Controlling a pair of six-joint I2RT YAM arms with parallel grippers.
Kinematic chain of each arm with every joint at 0, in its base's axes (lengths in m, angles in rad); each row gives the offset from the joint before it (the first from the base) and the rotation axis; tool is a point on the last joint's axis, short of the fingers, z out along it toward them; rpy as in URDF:
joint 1: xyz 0 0 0.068 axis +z
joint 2: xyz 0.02 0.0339 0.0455 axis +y
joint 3: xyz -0.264 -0.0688 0 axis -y
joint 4: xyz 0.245 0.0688 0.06 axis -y
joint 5: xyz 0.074 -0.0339 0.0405 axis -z
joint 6: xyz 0.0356 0 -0.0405 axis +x
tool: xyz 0 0 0 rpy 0 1.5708 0
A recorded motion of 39 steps. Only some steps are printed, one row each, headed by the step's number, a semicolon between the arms.
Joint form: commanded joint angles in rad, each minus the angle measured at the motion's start. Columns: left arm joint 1, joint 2, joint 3, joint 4, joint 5, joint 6; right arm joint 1, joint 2, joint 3, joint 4, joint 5, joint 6.
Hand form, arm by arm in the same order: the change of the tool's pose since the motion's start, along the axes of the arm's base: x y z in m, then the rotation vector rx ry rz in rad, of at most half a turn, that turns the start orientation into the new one. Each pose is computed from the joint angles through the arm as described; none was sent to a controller.
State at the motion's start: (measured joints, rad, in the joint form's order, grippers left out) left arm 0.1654 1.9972 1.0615 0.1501 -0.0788 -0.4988; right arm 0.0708 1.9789 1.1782 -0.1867 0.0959 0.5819
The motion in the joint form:
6: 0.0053 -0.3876 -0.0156 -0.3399 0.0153 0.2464; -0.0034 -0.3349 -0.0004 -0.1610 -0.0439 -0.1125
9: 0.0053 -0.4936 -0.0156 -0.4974 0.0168 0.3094; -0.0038 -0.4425 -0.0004 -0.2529 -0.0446 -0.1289
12: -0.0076 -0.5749 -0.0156 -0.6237 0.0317 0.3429; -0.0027 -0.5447 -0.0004 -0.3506 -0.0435 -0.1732
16: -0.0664 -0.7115 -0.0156 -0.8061 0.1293 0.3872; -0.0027 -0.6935 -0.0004 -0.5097 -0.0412 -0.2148
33: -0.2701 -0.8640 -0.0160 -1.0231 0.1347 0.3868; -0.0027 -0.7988 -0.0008 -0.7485 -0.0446 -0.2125
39: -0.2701 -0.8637 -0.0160 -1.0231 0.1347 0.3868; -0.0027 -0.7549 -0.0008 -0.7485 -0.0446 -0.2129
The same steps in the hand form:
6: -0.0505 -0.0071 0.1074 0.1660 0.0135 -0.1767; -0.0383 -0.0024 0.1102 -0.0239 -0.1670 0.1119
9: -0.0749 -0.0114 0.1287 0.1944 0.0746 -0.2268; -0.0607 -0.0040 0.1387 -0.0335 -0.1822 0.1244
12: -0.0952 -0.0194 0.1432 0.1947 0.1182 -0.2788; -0.0855 -0.0054 0.1625 -0.0623 -0.1851 0.1591
16: -0.1290 -0.0441 0.1666 0.1472 0.1350 -0.4402; -0.1267 -0.0083 0.1909 -0.0901 -0.1732 0.1904
33: -0.1755 -0.0937 0.1864 0.1431 0.1836 -0.6515; -0.1689 -0.0110 0.1982 -0.0821 -0.0395 0.1966
39: -0.1755 -0.0937 0.1863 0.1431 0.1839 -0.6515; -0.1597 -0.0104 0.1888 -0.0810 0.0045 0.1988

